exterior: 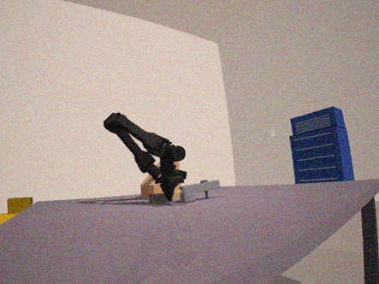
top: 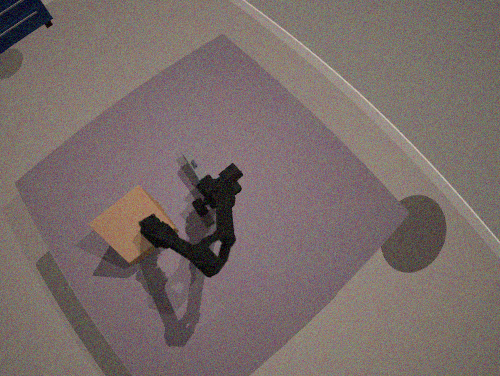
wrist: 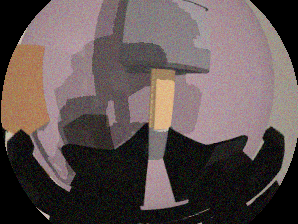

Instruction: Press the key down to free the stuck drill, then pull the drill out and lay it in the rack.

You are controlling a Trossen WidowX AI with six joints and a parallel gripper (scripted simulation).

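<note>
My gripper tip is now 5 cm to the right of the drill and 4 cm below it.
</note>
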